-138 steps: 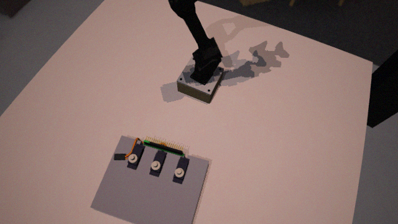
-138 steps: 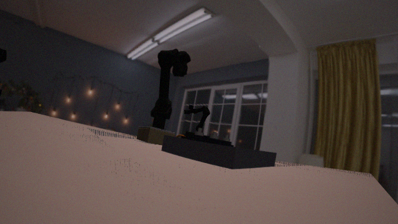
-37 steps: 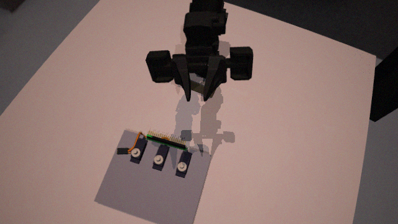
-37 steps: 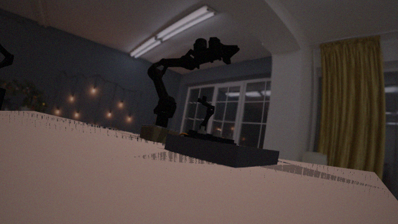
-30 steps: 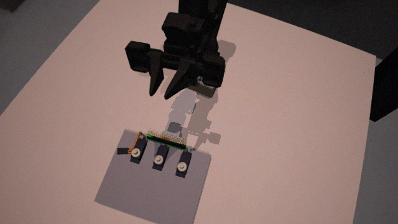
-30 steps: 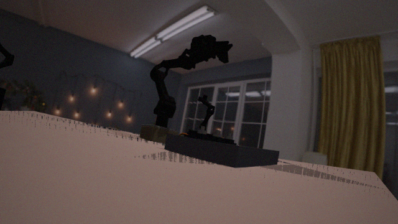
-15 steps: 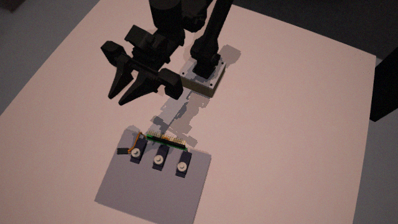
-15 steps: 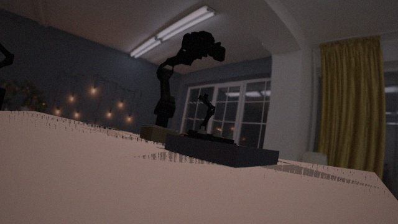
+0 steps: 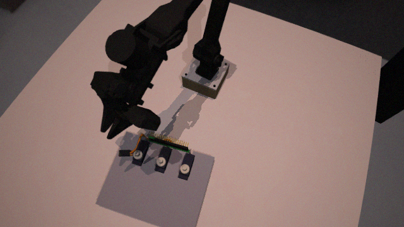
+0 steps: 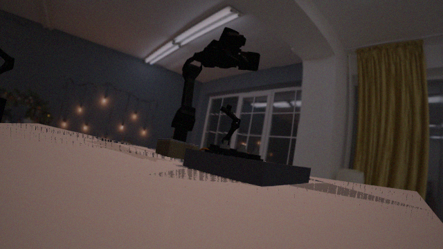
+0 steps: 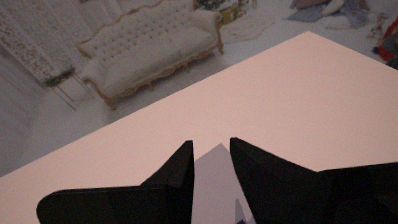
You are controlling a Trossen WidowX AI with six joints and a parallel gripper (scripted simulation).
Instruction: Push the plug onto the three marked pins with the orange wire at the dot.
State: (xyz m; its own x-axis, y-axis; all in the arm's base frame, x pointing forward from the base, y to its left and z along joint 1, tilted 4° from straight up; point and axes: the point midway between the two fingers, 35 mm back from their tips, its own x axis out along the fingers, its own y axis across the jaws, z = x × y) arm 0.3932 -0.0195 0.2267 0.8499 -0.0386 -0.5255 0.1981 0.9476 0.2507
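My gripper tip is now 23 cm above the bright green band and 9 cm past it. Round my gripper tip: grey holder plate (28 cm below, 10 cm to the left, 4 cm ahead); then dot (23 cm below, 10 cm behind, 1 cm to the left).
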